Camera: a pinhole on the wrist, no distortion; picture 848 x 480 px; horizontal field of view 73.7 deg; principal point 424.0 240.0 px. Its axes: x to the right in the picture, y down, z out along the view. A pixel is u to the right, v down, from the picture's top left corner.
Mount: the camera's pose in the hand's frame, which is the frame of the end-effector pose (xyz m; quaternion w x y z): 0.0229 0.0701 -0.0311 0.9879 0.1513 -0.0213 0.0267
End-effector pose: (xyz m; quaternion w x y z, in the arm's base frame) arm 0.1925 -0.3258 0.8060 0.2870 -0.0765 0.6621 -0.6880
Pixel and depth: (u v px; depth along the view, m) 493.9 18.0 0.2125
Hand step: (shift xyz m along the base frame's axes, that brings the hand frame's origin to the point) 0.0122 -0.1545 0.0723
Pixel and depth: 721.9 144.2 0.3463
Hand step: -0.0446 -0.3530 0.0560
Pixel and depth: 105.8 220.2 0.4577
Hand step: 0.3651 -0.2167 0.2017
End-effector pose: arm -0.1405 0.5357 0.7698 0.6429 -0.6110 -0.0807 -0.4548
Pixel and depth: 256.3 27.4 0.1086
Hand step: 0.0185 0.0560 0.0092
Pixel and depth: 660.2 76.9 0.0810
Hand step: 0.0673 0.0042 0.0284
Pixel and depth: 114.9 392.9 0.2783
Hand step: 0.0657 0.2751 -0.0708
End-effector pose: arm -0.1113 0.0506 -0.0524 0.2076 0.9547 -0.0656 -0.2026
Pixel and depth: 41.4 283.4 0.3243
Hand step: -0.3026 -0.0455 -0.1591
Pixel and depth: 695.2 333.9 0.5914
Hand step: 0.0159 -0.2710 -0.5801
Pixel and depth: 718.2 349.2 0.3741
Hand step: 0.0326 -0.2061 -0.3536
